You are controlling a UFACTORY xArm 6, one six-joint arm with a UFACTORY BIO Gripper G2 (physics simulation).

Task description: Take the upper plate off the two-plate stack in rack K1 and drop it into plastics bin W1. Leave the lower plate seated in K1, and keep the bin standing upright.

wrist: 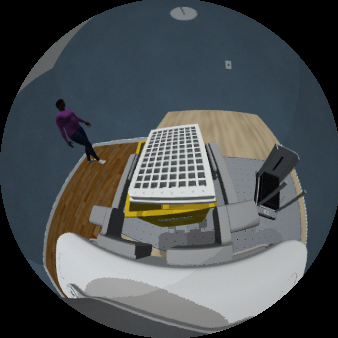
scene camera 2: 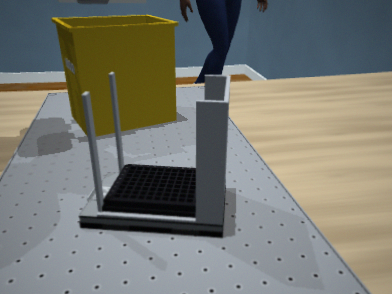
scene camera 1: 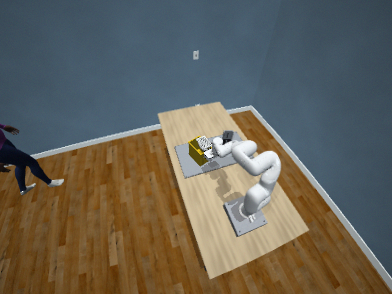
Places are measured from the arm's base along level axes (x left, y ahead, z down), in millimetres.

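Pixels of known places: hand, its tool point: (wrist: pixel 170 164) (scene camera 1: pixel 205 144).
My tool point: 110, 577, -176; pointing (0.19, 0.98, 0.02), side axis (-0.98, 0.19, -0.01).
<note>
Behind a point stands the place of what it marks, as x, y, z.
A white plate with a grid of square wells (scene camera 1: pixel 203 143) @(123, 585, -179) (wrist: pixel 171 157) @(110, 584, -180) is held over the opening of yellow bin W1 (scene camera 1: pixel 196 153) @(188, 571, -89) (scene camera 2: pixel 127 75) @(80, 626, -55) (wrist: pixel 172 218) @(119, 533, -69). My gripper (wrist: pixel 172 161) @(110, 577, -176) is shut on the white plate, one finger along each long side. The bin stands upright. Rack K1 (scene camera 1: pixel 228 134) @(-204, 711, -54) (scene camera 2: pixel 212 165) @(-238, 689, -44) (wrist: pixel 281 159) @(-199, 711, -64) holds a black plate (scene camera 2: pixel 155 185) @(-171, 639, 13) (wrist: pixel 269 187) @(-171, 654, 12) low between its posts, and this plate looks flat. Part of the bin's opening is hidden under the white plate in the wrist view.
Bin and rack stand apart on a grey perforated board (scene camera 1: pixel 186 165) @(284, 569, 44) (scene camera 2: pixel 260 240) @(-254, 740, 44) (wrist: pixel 245 175) @(-101, 721, 44) on the wooden table (scene camera 1: pixel 200 117) @(-92, 1170, 58) (scene camera 2: pixel 310 150) @(-46, 916, 57). The arm's base plate (scene camera 1: pixel 240 227) @(104, -90, 5) is at the near part of the table. A person (scene camera 1: pixel 20 157) (scene camera 2: pixel 220 27) (wrist: pixel 72 127) stands beyond the table.
</note>
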